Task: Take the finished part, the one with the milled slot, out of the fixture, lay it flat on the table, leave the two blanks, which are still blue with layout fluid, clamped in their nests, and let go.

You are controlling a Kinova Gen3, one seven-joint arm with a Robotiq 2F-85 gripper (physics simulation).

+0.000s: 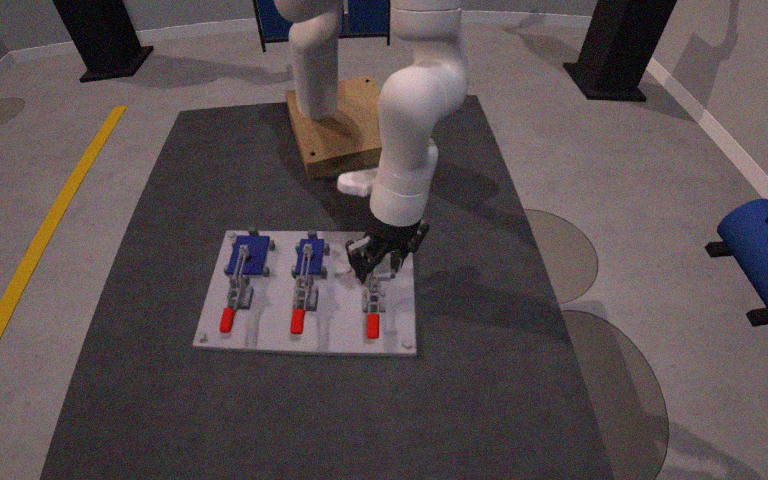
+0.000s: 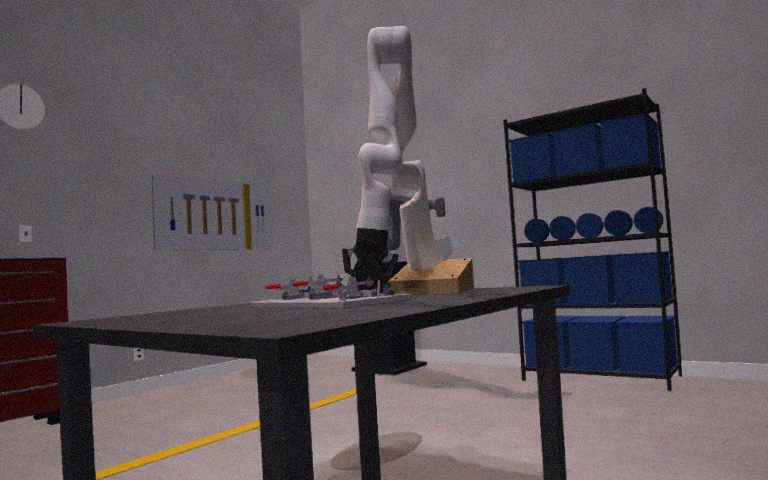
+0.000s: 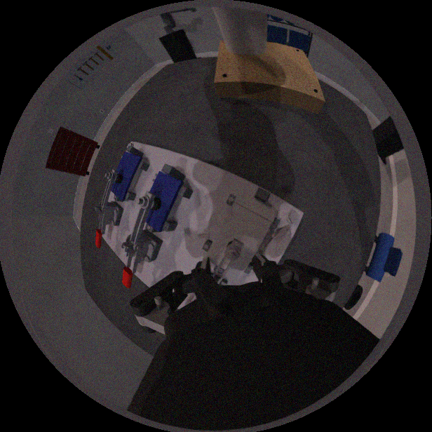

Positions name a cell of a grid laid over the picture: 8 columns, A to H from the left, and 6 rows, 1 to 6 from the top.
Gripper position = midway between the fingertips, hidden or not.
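Visible: my gripper (image 1: D4) (image 2: D4) (image 3: E4). A white fixture plate (image 3: D4) is present, as are a blue blank (image 1: C4) and another blue blank (image 1: D4).
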